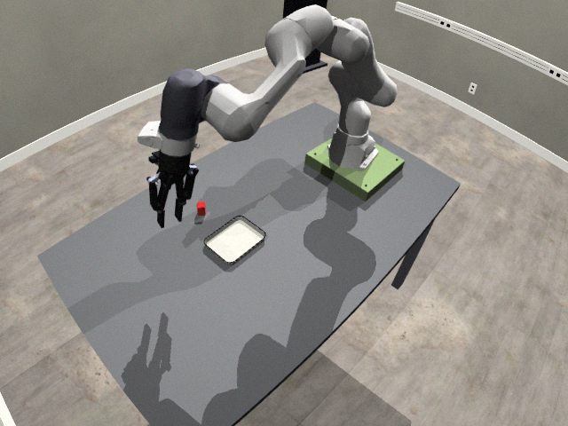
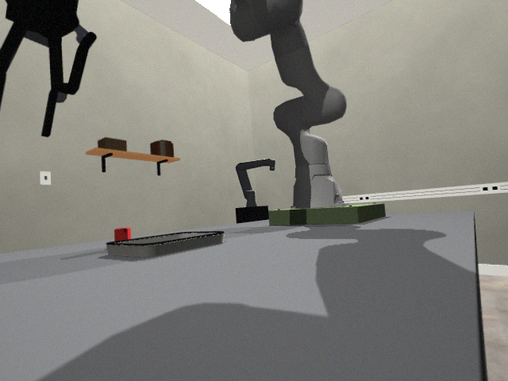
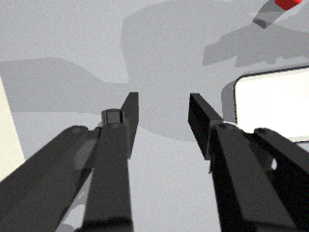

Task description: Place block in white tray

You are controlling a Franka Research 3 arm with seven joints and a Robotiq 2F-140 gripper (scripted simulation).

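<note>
Right now the red block is 20 cm below my hand, 18 cm behind it and 13 cm to the right of it. From my hand the other things lie so: white tray 21 cm below, 18 cm behind, 4 cm to the left.
</note>
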